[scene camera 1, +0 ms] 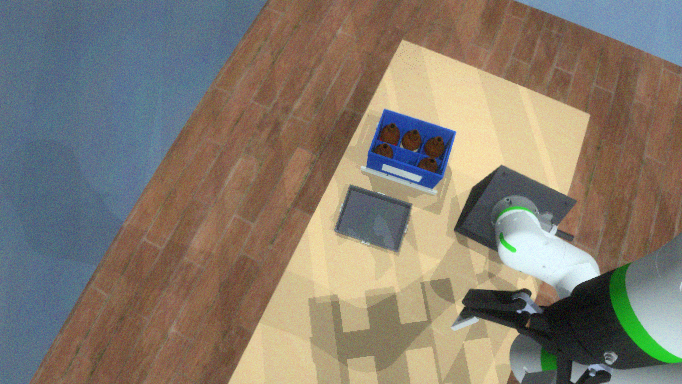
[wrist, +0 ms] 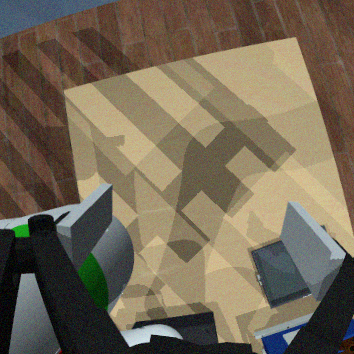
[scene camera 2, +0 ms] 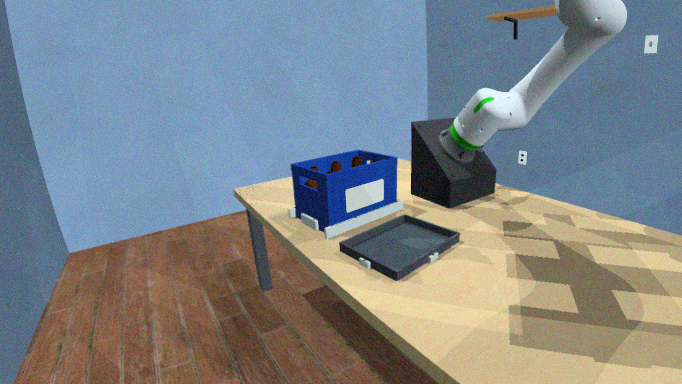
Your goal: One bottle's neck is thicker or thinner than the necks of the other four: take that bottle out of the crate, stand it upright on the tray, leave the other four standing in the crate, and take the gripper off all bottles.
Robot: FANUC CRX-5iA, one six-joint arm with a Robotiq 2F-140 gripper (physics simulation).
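Places are measured from the arm's base along level axes (x ahead, y left, z up), in centimetres.
Pixels of known places: gripper, fingertip midpoint: (scene camera 1: pixel 489 352) (wrist: pixel 197 211); arm's base, origin of the base link: (scene camera 1: pixel 513 215) (scene camera 2: pixel 455 147).
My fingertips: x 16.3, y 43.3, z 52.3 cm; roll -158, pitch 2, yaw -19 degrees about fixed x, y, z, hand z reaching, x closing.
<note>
For each thing: its top centre in the pictures, then the offset to it from my fingertips. "pt": a spot on its surface instead. Level surfaces: height alone.
- blue crate, middle of its top: (scene camera 2: pixel 344 160) (scene camera 1: pixel 412 141) dz -52.3, dx +24.6, dy -53.9 cm
- dark grey tray, surface spot: (scene camera 2: pixel 385 245) (scene camera 1: pixel 368 209) pt dz -69.3, dx +30.0, dy -28.7 cm
- table, its level: dz -69.8 cm
The blue crate (scene camera 1: pixel 375 161) (scene camera 2: pixel 336 200) (wrist: pixel 277 345) stands on the table. In scene camera 1 it holds brown bottles: back row left (scene camera 1: pixel 390 135), middle (scene camera 1: pixel 411 141) and right (scene camera 1: pixel 434 147); front row left (scene camera 1: pixel 384 151) and right (scene camera 1: pixel 429 165). The front middle compartment shows no bottle. The necks are too small to compare. The dark grey tray (scene camera 1: pixel 365 215) (scene camera 2: pixel 385 245) (wrist: pixel 277 272) lies beside the crate's labelled side, with no bottle on it. My gripper (scene camera 1: pixel 501 350) (wrist: pixel 197 211) is open and empty, high above the table, away from crate and tray; scene camera 2 does not show it.
Pale strips (scene camera 1: pixel 398 180) (scene camera 2: pixel 365 219) run along the crate's foot. The arm's dark pedestal (scene camera 1: pixel 480 210) (scene camera 2: pixel 431 170) stands on the table (scene camera 1: pixel 525 115) (scene camera 2: pixel 480 310) (wrist: pixel 260 65) to the right of the crate. A wooden wall shelf (scene camera 2: pixel 525 14) is behind the arm.
</note>
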